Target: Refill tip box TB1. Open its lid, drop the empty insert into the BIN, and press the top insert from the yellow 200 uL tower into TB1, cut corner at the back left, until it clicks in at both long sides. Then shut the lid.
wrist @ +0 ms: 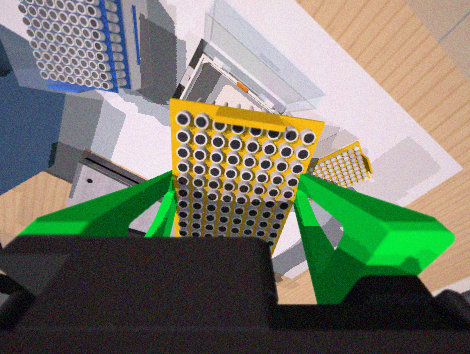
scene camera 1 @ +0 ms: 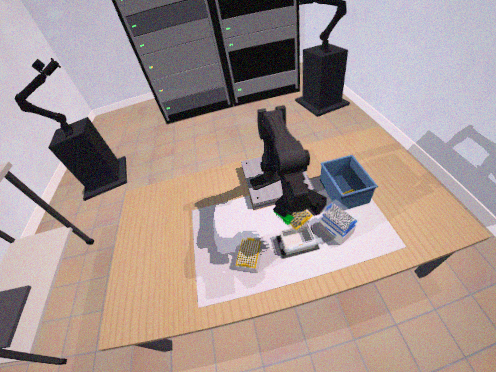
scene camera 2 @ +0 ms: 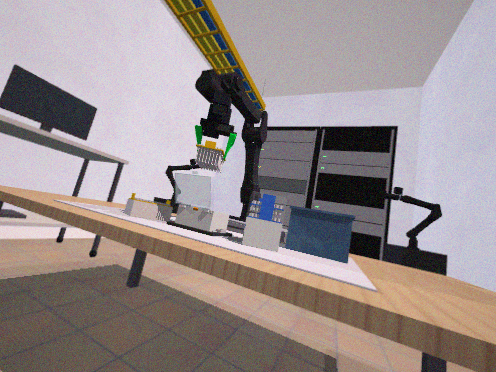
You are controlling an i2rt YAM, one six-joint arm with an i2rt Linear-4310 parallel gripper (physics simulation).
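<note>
My gripper (scene camera 1: 299, 215) (scene camera 2: 212, 150) (wrist: 235, 177) is shut on a yellow insert full of tips (scene camera 1: 302, 220) (scene camera 2: 210, 157) (wrist: 240, 161), held by its sides in the air, tips downward. TB1 (scene camera 1: 298, 240) (scene camera 2: 197, 217) (wrist: 234, 95) stands below it with a pale, open inside. Its clear lid (scene camera 2: 194, 190) (wrist: 265, 60) stands open. In the wrist view the insert is turned at an angle to TB1; I cannot make out its cut corner. The yellow tower (scene camera 1: 248, 253) (scene camera 2: 143, 208) (wrist: 345, 167) stands beside TB1. A yellow piece (scene camera 1: 348, 191) lies in the blue BIN (scene camera 1: 345, 199) (scene camera 2: 320, 235) (wrist: 30, 130).
A blue tip tower (scene camera 1: 338, 220) (scene camera 2: 262, 234) (wrist: 70, 45) stands between TB1 and the BIN. The white mat (scene camera 1: 215, 290) lies on the wooden table (scene camera 1: 150, 250). The arm's grey base plate (scene camera 1: 270, 194) is at the back of the mat.
</note>
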